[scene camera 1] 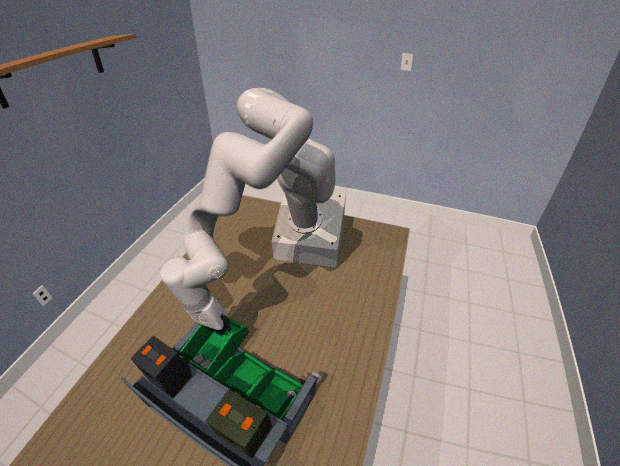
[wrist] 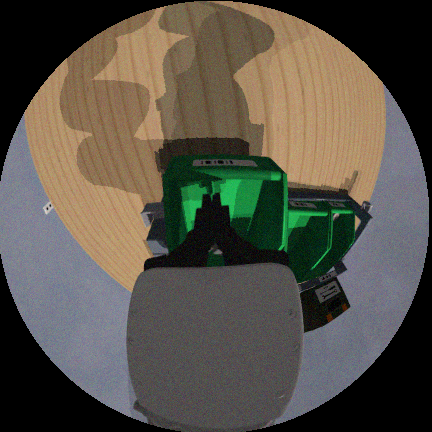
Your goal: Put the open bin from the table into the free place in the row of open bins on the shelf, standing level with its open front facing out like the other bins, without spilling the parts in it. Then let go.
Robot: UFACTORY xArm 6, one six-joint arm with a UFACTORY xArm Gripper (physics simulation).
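Frame: origin at the arm's base, x left, y back, z up, level; metres.
Seen in the pictures: gripper, fingertip midpoint: (scene camera 1: pixel 222 330) (wrist: pixel 213 203); arm's base, origin of the base link: (scene camera 1: pixel 305 218).
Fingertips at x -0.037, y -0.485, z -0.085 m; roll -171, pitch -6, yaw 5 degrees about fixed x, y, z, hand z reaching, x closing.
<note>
Pixels of each thing's top centre, then the offset from my fingertips to it. "pt": a spot on its surface instead. Level surfaces: height alone.
- green open bin, surface spot: (wrist: pixel 250 201) pt dx +0.049, dy -0.017, dz -0.025 m
- small grey part, middle of its top: (scene camera 1: pixel 197 358) dx -0.020, dy -0.101, dz -0.021 m
- black box, middle of its top: (scene camera 1: pixel 153 354) dx -0.003, dy -0.202, dz +0.173 m
- olive box, middle of its top: (scene camera 1: pixel 236 416) (wrist: pixel 327 321) dx +0.228, dy -0.219, dz +0.149 m
- wooden table, its level: dz -0.050 m
The green open bin (scene camera 1: pixel 216 347) (wrist: pixel 250 201) sits at the left end of the row of green bins on the grey shelf (scene camera 1: pixel 200 393) (wrist: pixel 152 213). It stands out farther toward the arm than its neighbours (scene camera 1: pixel 246 374) (wrist: pixel 318 233). A small grey part (scene camera 1: pixel 202 359) lies in it. My gripper (scene camera 1: pixel 223 325) (wrist: pixel 213 203) is shut, its black fingers pressed together with nothing between them. The fingertips reach down inside the bin near its back wall. I cannot tell whether they touch the bin.
A black box (scene camera 1: pixel 159 361) and an olive box (scene camera 1: pixel 237 419) (wrist: pixel 324 306), both with orange marks, stand on the shelf's other side. The shelf rests on the wooden table (scene camera 1: pixel 325 311) (wrist: pixel 322 120). The arm's base block (scene camera 1: pixel 310 240) is at the far end.
</note>
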